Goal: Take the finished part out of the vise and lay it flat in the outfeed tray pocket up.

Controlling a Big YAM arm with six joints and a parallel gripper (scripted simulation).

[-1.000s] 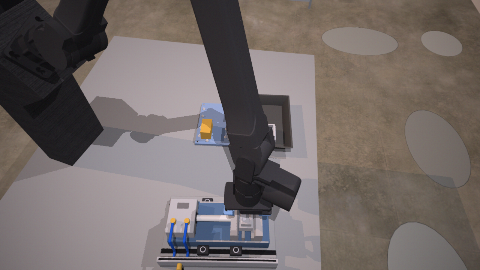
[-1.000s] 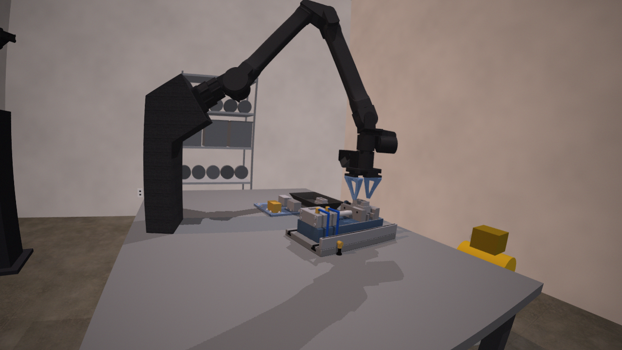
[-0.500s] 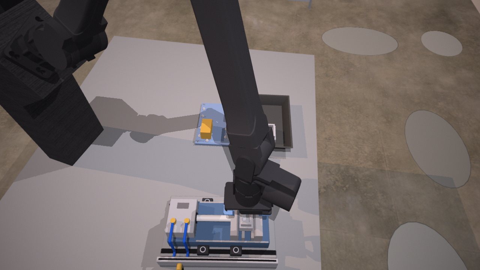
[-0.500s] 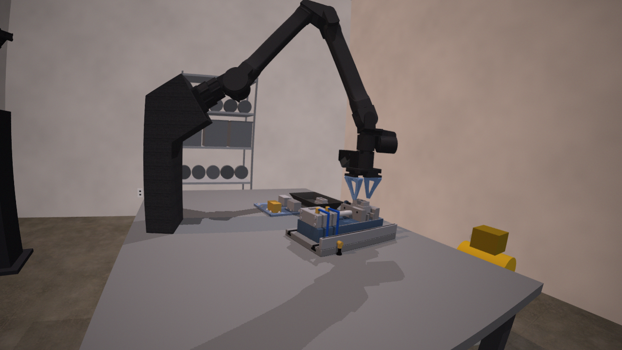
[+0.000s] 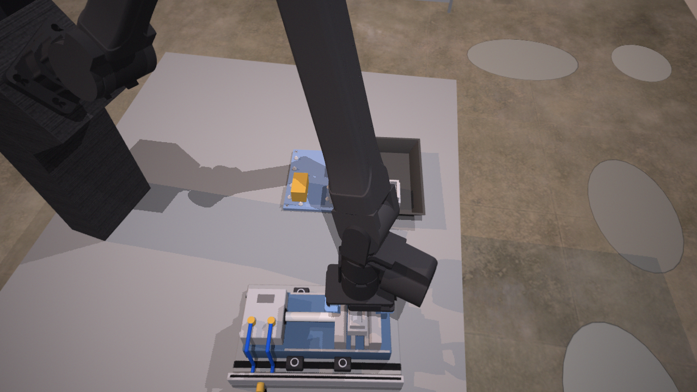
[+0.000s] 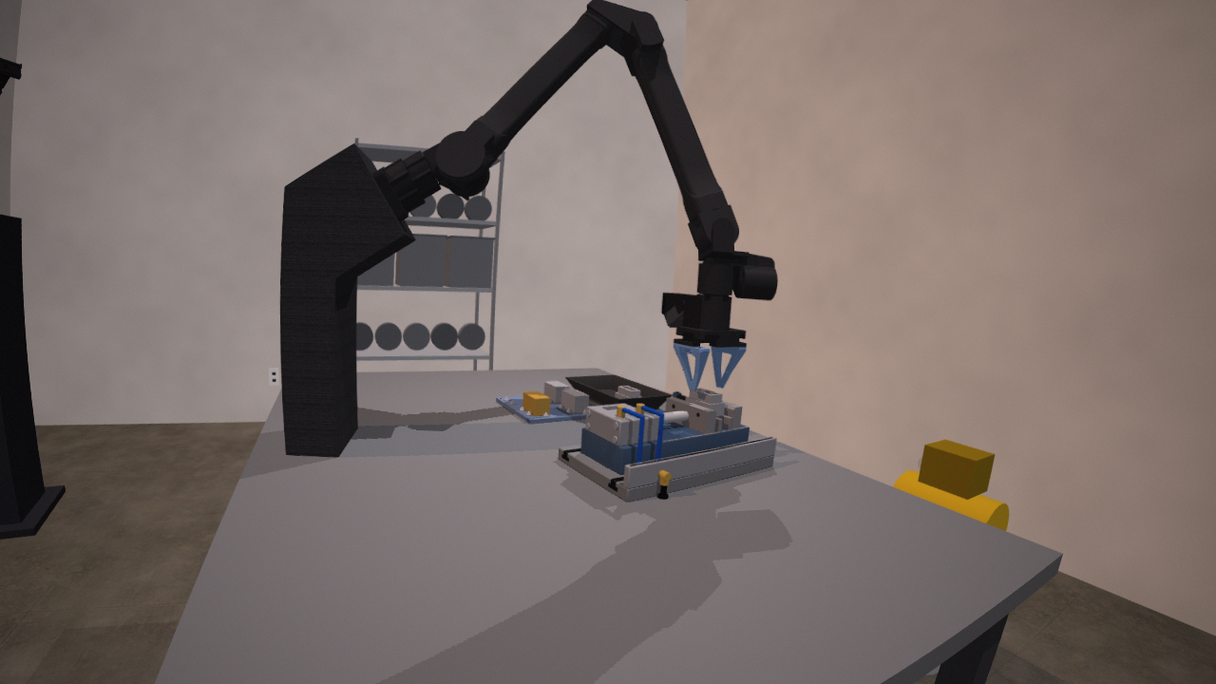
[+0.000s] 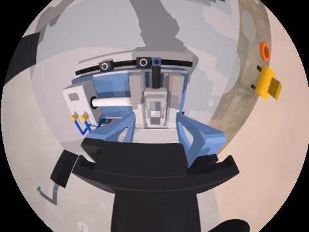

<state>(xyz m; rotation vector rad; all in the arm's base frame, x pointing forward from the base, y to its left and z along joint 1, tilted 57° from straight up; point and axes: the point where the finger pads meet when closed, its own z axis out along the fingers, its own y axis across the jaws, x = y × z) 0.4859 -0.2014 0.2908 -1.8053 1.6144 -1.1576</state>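
Now: hand 7 cm past the blue vise, 1 cm to the right of it and 9 cm above it. From my hand the other things lie so: rail (8 cm behind, 9 cm to the right, 9 cm below); then orange block (11 cm behind, 35 cm to the left, 10 cm below); then actuator box (16 cm behind, 1 cm to the left, 5 cm below).
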